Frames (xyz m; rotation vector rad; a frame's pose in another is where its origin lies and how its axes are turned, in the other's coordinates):
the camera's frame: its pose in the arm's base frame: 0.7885 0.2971 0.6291 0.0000 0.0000 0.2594
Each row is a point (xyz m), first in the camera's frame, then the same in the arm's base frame.
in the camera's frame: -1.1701 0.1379 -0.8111
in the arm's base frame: -0.3778 0.1303 -0.1820
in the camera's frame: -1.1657 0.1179 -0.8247
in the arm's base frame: -0.3684 0.1121 -0.1956
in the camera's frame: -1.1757 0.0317 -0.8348
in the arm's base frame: -0.3560 0.0262 -0.2057
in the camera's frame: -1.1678 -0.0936 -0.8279
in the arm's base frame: -0.3162 -0.0929 -0.1988
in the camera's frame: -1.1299 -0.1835 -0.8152
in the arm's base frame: -0.2565 -0.1701 -0.1861
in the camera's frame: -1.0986 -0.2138 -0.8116
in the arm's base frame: -0.2185 -0.1913 -0.1825
